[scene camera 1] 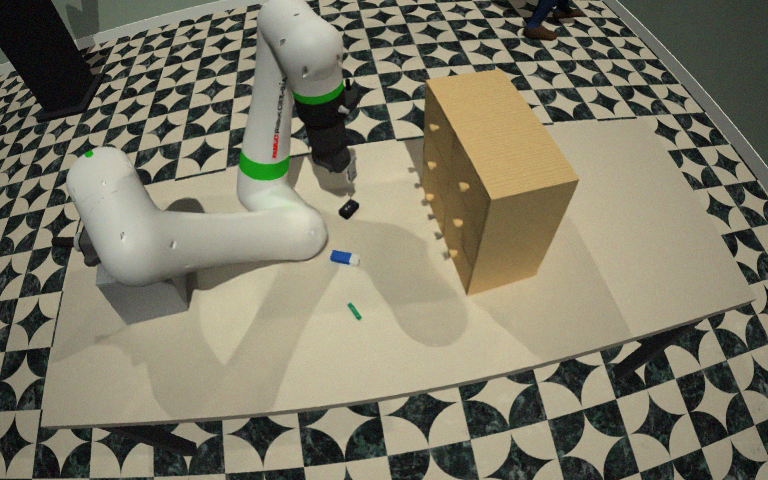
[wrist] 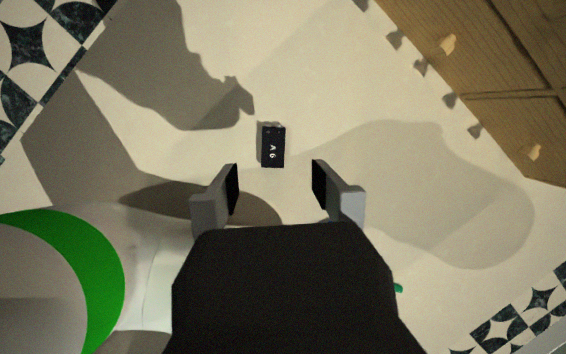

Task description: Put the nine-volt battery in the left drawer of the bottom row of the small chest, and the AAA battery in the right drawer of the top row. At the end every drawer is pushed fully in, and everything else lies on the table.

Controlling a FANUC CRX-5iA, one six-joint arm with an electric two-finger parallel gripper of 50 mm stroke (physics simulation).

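Places are measured from the arm's base along level axes (x back, y right, z up), in millimetres.
Pixels of known places: gripper, fingertip midpoint: [scene camera 1: 342, 174] [wrist: 275, 176].
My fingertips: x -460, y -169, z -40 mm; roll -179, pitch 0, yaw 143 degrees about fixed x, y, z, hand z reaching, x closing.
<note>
Behind a point stands the place of what it marks.
The black nine-volt battery [scene camera 1: 348, 209] @(x -461, y -160, z -159 mm) [wrist: 273, 147] @(x -462, y -169, z -160 mm) lies on the table. The green AAA battery [scene camera 1: 353, 311] @(x -460, y 104, z -168 mm) lies nearer the table's front edge; in the wrist view one end of the AAA battery [wrist: 398, 288] @(x -471, y 111, z -168 mm) shows beside the gripper body. The small wooden chest [scene camera 1: 509, 135] [wrist: 505, 65] stands right of them; its drawer fronts, seen at a slant, look closed. My gripper [scene camera 1: 351, 172] @(x -460, y -169, z -40 mm) [wrist: 275, 176] @(x -460, y -169, z -40 mm) is open and empty, pointing down above the table near the nine-volt battery. In the wrist view that battery lies ahead of the gap between the fingertips.
A blue and white eraser [scene camera 1: 343, 258] @(x -444, y -27, z -165 mm) lies on the table [scene camera 1: 317, 362] @(x -379, y 210, z -178 mm) between the two batteries. The chest's round knobs stick out toward the batteries. The arm's elbow rests low over the table, left of the eraser. A person's feet show on the floor behind.
</note>
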